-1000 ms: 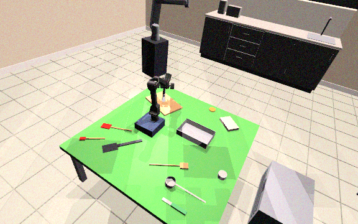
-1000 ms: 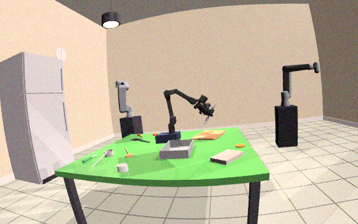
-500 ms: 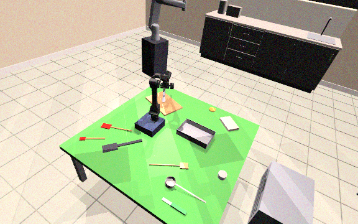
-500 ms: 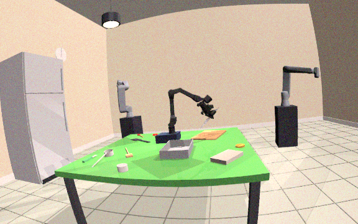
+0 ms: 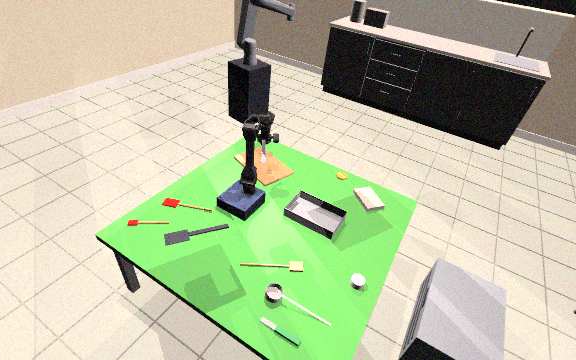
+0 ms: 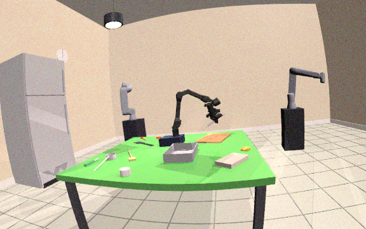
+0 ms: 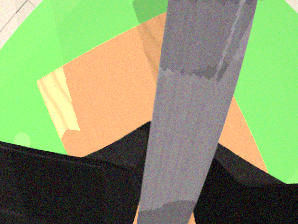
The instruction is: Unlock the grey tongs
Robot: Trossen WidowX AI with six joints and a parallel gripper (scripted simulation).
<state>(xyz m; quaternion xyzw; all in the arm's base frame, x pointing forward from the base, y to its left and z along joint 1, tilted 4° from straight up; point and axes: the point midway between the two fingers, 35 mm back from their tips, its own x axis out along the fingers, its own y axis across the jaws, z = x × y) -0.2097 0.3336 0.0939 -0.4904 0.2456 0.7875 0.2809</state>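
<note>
The wooden board is 13 cm below my gripper tip, 4 cm ahead of it and 3 cm to the right of it. From my gripper tip the other things lie so: dark spatula 71 cm to the right, 22 cm ahead, 14 cm below; then pale block 72 cm ahead, 22 cm to the left, 13 cm below; then grey roasting tin 57 cm ahead, 15 cm to the right, 11 cm below.
</note>
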